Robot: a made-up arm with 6 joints.
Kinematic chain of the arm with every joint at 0, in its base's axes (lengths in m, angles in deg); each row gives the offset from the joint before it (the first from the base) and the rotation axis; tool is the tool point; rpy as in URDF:
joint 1: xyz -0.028 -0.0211 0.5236 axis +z
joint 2: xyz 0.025 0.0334 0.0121 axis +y
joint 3: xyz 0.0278 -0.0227 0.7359 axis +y
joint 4: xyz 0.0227 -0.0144 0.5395 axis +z
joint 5: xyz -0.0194 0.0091 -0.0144 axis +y
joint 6: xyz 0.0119 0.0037 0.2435 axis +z
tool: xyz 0.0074 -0.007 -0.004 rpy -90 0 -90
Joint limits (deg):
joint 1: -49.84..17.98
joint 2: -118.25..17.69
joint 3: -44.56..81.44
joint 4: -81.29..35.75
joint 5: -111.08..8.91
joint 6: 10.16..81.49
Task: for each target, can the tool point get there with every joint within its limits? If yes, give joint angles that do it. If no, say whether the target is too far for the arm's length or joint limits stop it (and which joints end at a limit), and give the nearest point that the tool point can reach.
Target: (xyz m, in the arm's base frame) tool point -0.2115 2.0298 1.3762
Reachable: no: too far | nearest point -0.6374 1.0511 1.1437 | short by 1.092 m
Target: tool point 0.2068 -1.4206 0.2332
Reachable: no: joint limits stop it (at a limit: joint 1, joint 2, joint 3, joint 5) | nearest point 0.6026 -0.8175 1.0545 | short by 1.093 m
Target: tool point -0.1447 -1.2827 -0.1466
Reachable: no: joint limits stop it (at a limit: joint 1, joint 3, joint 4, joint 6) | nearest point -0.5585 -0.3461 -0.2823 | short by 1.033 m
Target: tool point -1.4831 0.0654 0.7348
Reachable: yes | joints -1.02 -87.27 8.54 -49.14 -17.72 58.84
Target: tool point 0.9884 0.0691 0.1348
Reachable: no: joint limits stop it (at a limit: joint 2, joint 3, joint 5) | nearest point 0.9817 0.0685 1.0439 | short by 0.909 m
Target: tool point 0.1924 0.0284 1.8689
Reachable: yes | joints 8.22 -20.37 52.46 -50.00 -3.41 71.59
